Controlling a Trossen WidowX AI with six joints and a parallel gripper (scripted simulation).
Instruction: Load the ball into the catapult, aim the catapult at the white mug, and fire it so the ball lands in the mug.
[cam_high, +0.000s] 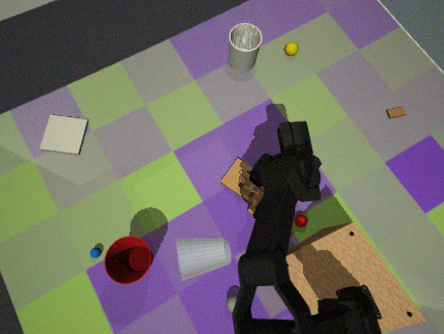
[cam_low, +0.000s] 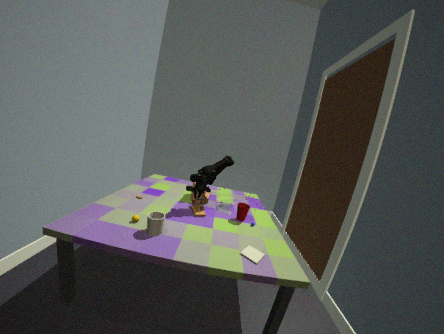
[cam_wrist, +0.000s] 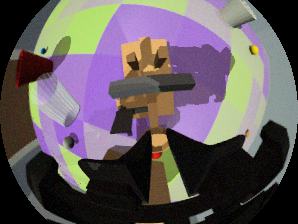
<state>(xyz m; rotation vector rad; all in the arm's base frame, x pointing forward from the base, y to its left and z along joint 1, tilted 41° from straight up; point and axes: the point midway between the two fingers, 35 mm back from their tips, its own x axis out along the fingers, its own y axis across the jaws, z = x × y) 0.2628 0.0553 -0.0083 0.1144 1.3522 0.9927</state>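
My gripper tip is 2 cm short of the wooden catapult, 3 cm to the right of it and 2 cm above it. Round my gripper tip: red ball (8 cm behind, 4 cm to the right, 6 cm below); red cup (37 cm to the left, 4 cm below); white mug (42 cm ahead, 10 cm to the right, 4 cm below).
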